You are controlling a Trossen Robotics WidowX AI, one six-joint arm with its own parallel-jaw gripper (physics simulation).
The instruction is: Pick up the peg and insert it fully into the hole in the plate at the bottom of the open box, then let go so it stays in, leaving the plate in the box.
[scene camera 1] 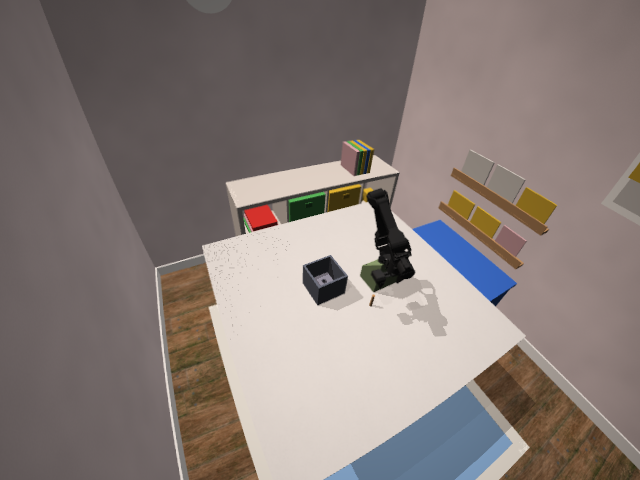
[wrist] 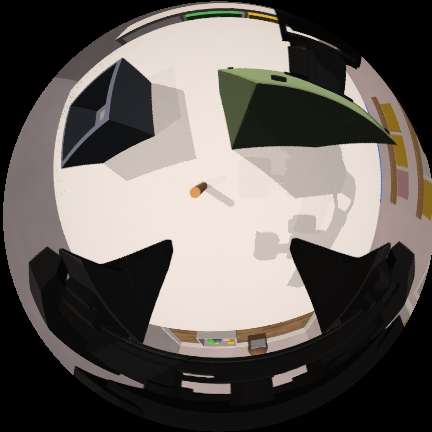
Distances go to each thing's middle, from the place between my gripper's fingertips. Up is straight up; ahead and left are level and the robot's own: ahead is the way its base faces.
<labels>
Now: hand 240 mm to the left of the dark box (scene camera 1: 320,294), 180 mm short of it and 100 mm above it.
</labels>
